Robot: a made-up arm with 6 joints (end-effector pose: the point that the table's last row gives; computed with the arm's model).
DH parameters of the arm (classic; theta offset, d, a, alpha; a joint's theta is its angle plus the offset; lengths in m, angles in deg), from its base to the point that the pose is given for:
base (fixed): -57.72 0 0.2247 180
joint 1: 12.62 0 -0.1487 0
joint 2: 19.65 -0.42 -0.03 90
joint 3: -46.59 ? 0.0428 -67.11
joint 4: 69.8 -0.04 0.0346 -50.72
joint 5: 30.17 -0.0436 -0.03 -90
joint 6: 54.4 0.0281 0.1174 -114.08
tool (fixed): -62.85 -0.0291 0 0
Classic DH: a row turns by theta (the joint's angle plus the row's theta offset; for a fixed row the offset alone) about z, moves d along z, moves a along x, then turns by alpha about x.
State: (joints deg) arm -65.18 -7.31 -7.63 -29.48 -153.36 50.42
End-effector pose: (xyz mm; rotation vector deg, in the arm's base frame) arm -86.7 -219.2 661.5 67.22 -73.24 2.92
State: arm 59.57 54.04 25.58 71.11 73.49 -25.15
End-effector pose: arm 262.4 -1.6 572.7 -58.65 -103.61 -104.28
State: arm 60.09 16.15 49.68 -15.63 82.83 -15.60
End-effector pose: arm 173.2 -40.8 569.3 45.84 -73.79 -37.51
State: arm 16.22 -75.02 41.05 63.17 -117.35 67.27
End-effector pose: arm 10.2 -221.8 562.8 -16.74 -74.27 -145.46
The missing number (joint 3, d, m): -0.0345
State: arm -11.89 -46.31 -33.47 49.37 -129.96 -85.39
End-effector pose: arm 24.7 -143.2 429.7 4.30 -0.12 -68.60
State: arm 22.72 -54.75 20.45 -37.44 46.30 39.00
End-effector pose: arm 131.2 -24.6 622.2 97.84 63.12 58.43
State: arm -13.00 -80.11 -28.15 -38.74 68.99 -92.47
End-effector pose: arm -1.7 -160.9 424.2 72.08 34.91 -151.27
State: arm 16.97 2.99 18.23 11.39 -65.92 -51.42
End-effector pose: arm -60.5 -39.0 453.8 13.36 -46.95 152.44
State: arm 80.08 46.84 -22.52 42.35 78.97 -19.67
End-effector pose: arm 401.0 -136.2 545.1 -57.49 -43.25 -93.63
